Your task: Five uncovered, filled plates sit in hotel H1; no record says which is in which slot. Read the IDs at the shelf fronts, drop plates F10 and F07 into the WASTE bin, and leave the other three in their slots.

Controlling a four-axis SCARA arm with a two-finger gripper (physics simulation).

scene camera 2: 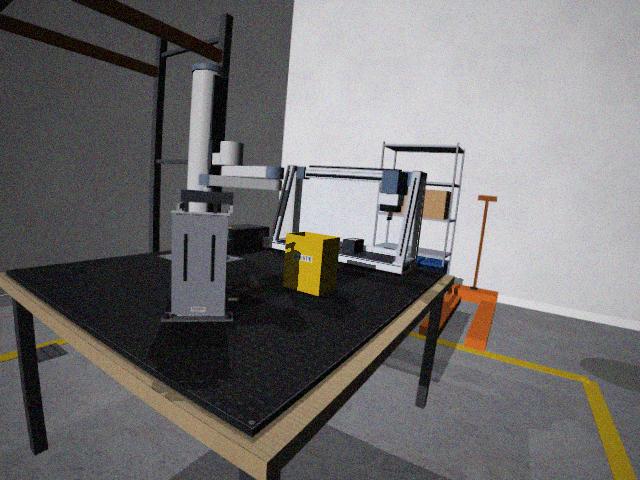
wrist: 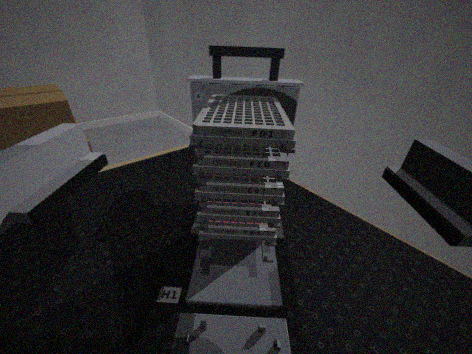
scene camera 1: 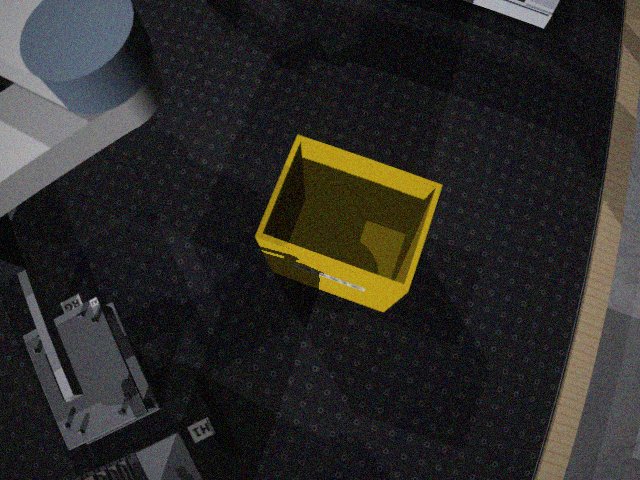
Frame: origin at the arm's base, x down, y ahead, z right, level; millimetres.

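Seen in the pictures: gripper, fingertip midpoint: (scene camera 2: 205,208) (wrist: 244,150).
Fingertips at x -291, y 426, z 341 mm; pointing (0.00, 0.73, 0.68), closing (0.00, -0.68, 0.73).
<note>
A point is followed by its place in that frame.
Hotel H1 (scene camera 2: 199,222) {x -272, y 589, z 494 mm} (wrist: 199,95) {x -276, y 608, z 429 mm} stands upright, its back to scene camera 2 and its shelf fronts facing the wrist camera. Several uncovered plates are stacked in it; the top plate (wrist: 243,114) {x -278, y 505, z 413 mm} shows its grid of wells. The ID on the top shelf front (wrist: 262,134) {x -274, y 465, z 397 mm} looks like F01 and the one below like F20, both blurred; the lower IDs are too dark to read. My gripper (wrist: 244,150) {x -291, y 426, z 341 mm} is open and empty, its fingers wide apart on either side of the stack in the wrist view. The yellow WASTE bin (scene camera 1: 372,298) {x -97, y 700, z 86 mm} (scene camera 2: 329,264) {x -119, y 726, z 30 mm} stands upright with its top open.
The RG stand (scene camera 1: 93,356) {x -73, y 392, z 274 mm} (wrist: 232,330) {x -73, y 432, z 345 mm} lies in front of the hotel. The H1 tag (scene camera 1: 200,429) {x -13, y 545, z 318 mm} (wrist: 169,294) {x -13, y 547, z 318 mm} is beside the hotel's base. A white gantry frame (scene camera 2: 415,222) {x -262, y 848, z -596 mm} stands beyond the bin. The arm (scene camera 2: 248,181) {x -390, y 418, z 140 mm} reaches out from its column behind the hotel.
</note>
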